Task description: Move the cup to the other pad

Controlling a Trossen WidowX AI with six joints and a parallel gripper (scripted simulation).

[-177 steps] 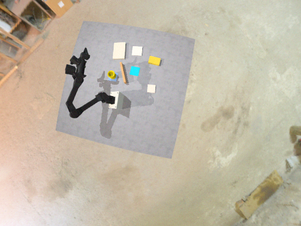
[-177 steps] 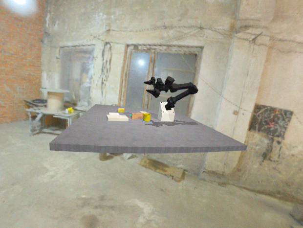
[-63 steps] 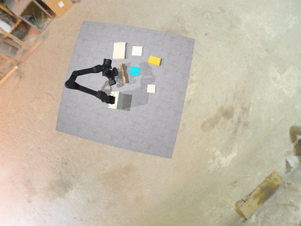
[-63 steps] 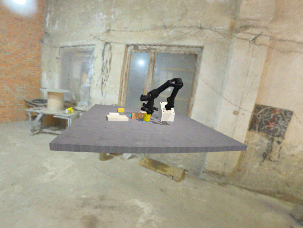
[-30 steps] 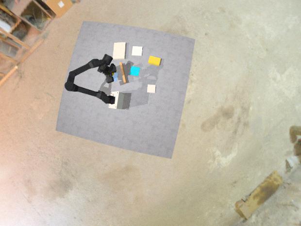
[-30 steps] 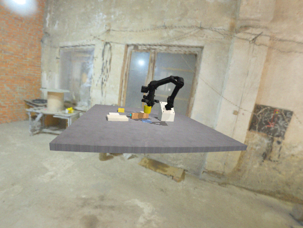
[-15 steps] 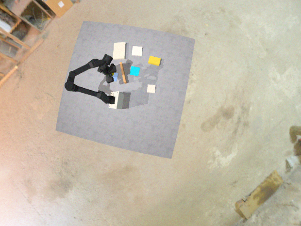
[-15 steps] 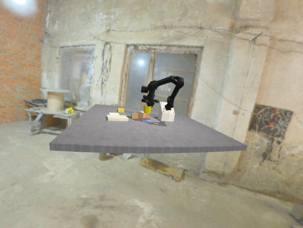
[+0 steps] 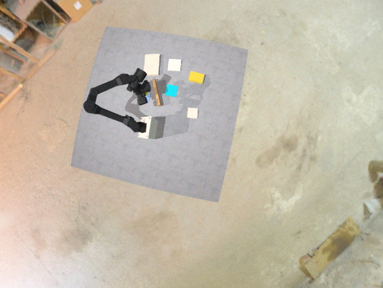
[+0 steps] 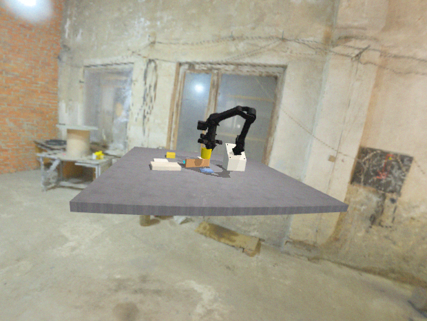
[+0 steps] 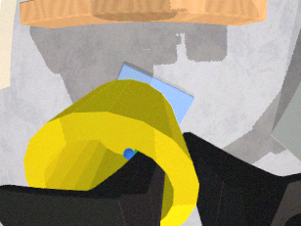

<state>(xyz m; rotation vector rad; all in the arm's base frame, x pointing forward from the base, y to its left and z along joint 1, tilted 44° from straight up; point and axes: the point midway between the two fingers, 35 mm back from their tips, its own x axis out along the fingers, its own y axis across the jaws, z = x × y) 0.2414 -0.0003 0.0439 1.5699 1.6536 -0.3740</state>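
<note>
Now: gripper tip 50 mm short of the orange bar, 80 mm to the left of it and 100 mm above it. Round my gripper tip: white block: 100 mm behind, 360 mm to the right, 110 mm below; then light blue pad: 20 mm ahead, 30 mm to the left, 120 mm below; then yellow cup: 20 mm ahead, 10 mm to the left.
</note>
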